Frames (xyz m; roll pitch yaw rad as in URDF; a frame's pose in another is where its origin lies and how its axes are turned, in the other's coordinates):
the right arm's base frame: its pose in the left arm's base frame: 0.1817 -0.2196 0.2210 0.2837 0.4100 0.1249
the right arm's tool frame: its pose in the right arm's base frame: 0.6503 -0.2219 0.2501 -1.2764 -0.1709 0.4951
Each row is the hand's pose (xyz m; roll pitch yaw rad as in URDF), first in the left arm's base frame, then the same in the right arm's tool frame.
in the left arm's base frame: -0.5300 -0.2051 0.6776 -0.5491 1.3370 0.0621
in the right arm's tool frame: -1.1384 0.2498 0.9887 1.2205 0.7923 1.1625
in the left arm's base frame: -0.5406 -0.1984 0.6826 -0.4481 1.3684 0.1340
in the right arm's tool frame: -1.1444 0.2538 1.0001 1.2792 0.7714 1.2022
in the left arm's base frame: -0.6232 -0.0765 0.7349 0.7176 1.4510 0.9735
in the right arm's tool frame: -1.1566 0.3126 1.1444 1.7030 0.6594 1.3368
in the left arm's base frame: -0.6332 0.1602 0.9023 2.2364 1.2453 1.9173
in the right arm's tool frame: -1.0565 0.3190 1.4166 2.3393 0.3980 1.4261
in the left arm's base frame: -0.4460 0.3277 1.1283 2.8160 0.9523 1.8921
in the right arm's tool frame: -0.8277 0.1676 1.6138 2.9303 0.1079 1.3816
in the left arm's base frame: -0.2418 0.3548 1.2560 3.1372 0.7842 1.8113
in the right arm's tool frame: -0.6488 0.0074 1.6464 -2.9720 -0.0509 1.3058
